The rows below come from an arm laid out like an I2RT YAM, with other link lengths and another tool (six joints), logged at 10 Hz.
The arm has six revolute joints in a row. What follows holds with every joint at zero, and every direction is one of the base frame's.
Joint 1 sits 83.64 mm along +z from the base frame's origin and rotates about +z.
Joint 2 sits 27.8 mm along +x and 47.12 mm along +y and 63.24 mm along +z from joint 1 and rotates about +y.
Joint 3 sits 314.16 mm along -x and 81.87 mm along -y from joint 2 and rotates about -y.
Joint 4 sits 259.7 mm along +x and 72.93 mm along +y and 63.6 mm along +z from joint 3 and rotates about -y.
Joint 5 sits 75.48 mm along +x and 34.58 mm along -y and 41.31 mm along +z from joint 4 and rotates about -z.
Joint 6 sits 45.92 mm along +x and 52.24 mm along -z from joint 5 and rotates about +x.
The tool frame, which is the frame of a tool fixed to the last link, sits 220 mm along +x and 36 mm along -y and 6 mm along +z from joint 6; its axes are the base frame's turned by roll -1.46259, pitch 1.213 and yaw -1.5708 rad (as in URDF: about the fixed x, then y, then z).
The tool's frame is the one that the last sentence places.
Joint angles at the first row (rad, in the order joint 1, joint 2, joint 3, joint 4, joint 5, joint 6):
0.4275, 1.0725, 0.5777, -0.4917, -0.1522, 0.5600
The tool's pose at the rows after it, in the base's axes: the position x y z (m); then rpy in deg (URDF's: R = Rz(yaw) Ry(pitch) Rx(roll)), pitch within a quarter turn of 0, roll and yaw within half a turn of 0:
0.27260, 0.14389, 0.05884, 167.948, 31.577, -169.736
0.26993, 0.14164, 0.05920, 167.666, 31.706, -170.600
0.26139, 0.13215, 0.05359, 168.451, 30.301, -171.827
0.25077, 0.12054, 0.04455, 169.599, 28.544, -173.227
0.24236, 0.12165, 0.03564, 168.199, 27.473, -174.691
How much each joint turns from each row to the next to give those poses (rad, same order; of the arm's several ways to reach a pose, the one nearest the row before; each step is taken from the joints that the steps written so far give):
-0.0056, -0.0118, -0.0047, 0.0123, -0.0334, 0.0077
-0.0001, -0.0196, -0.0091, -0.0050, 0.0043, 0.0124
-0.0007, -0.0174, -0.0107, -0.0299, 0.0196, 0.0205
0.0007, -0.0162, -0.0194, -0.0274, 0.0255, 0.0254
0.0000, -0.0104, -0.0323, 0.0146, -0.0150, 0.0261

